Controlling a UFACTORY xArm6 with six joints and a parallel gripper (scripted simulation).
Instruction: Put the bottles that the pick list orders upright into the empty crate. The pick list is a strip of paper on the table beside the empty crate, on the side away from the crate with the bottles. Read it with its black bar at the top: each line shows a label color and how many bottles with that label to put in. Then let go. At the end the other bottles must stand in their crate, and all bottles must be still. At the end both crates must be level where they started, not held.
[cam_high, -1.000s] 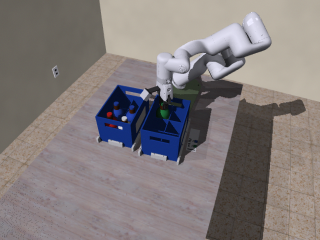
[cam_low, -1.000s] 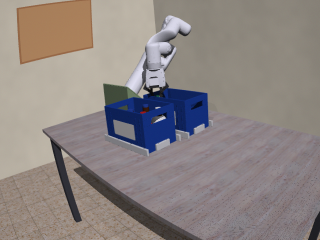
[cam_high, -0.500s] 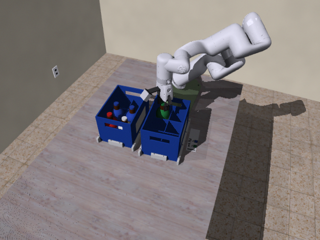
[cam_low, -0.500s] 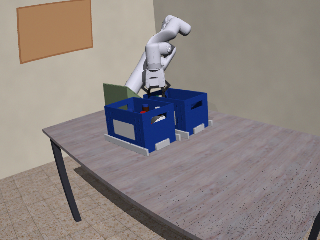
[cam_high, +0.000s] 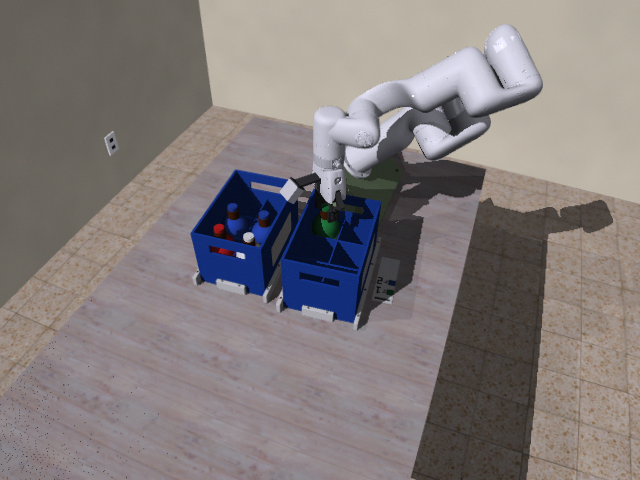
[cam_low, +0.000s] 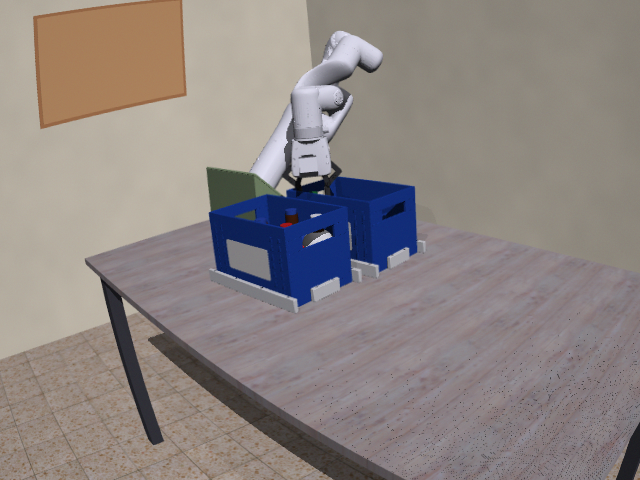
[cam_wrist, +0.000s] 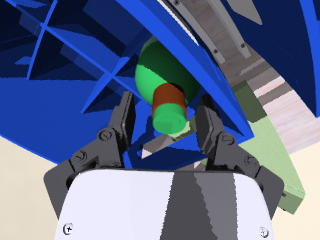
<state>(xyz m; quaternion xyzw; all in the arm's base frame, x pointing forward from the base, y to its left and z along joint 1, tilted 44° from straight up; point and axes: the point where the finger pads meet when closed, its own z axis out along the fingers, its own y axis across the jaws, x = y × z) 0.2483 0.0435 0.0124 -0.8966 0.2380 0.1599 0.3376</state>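
Right now my hand is 7 cm above the green-labelled bottle. The rest, counted from my hand: white-labelled bottle (19 cm ahead, 11 cm to the right, 7 cm below); then blue-labelled bottle (13 cm to the right, 11 cm ahead, 7 cm below); then pick list (19 cm to the left, 15 cm below, 2 cm ahead).
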